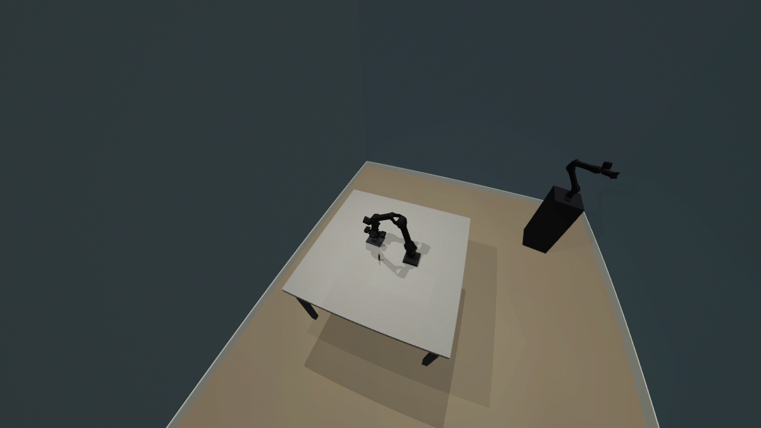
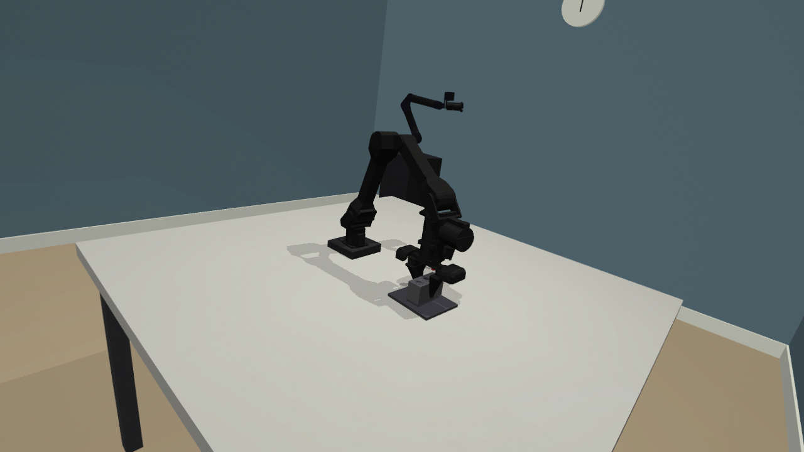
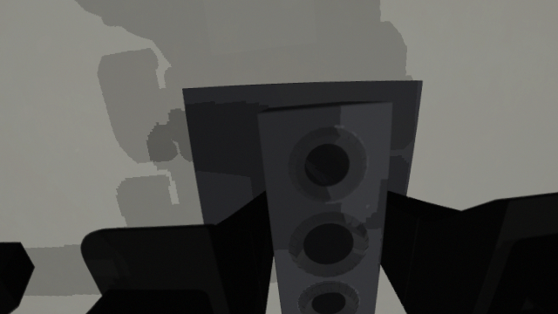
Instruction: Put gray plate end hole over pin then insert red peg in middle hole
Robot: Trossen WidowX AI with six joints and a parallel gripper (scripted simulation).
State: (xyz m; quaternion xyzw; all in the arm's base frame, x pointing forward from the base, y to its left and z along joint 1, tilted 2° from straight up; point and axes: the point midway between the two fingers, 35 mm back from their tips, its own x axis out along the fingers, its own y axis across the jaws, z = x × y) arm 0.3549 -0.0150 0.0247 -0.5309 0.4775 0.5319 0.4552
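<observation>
Right now the dark base is 10 mm to the left of my gripper tip and 20 mm below it. From my gripper tip the other things lie so: gray plate (30 mm above); red peg (140 mm behind, 170 mm to the left, 10 mm above).
</observation>
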